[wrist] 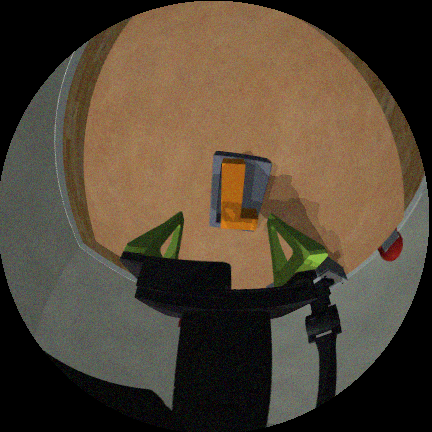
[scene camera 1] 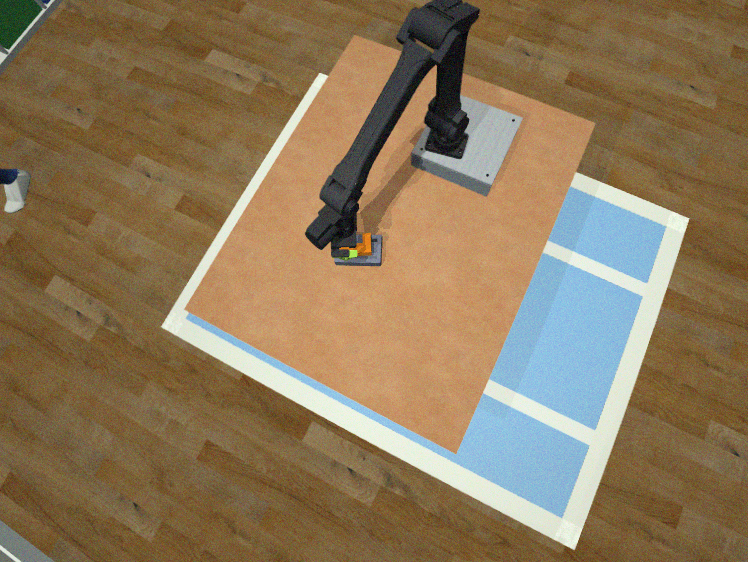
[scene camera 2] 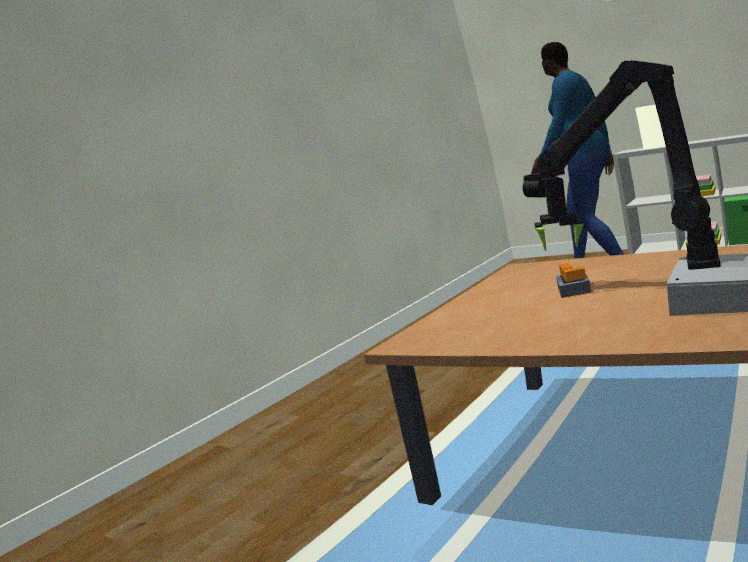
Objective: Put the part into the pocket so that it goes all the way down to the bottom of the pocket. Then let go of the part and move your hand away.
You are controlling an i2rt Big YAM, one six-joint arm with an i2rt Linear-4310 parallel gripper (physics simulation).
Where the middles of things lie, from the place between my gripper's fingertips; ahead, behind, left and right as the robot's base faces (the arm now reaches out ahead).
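The orange L-shaped part (wrist: pixel 233 216) is 20 mm behind my hand and 10 mm to the left of it, and it sits 70 mm below my hand.
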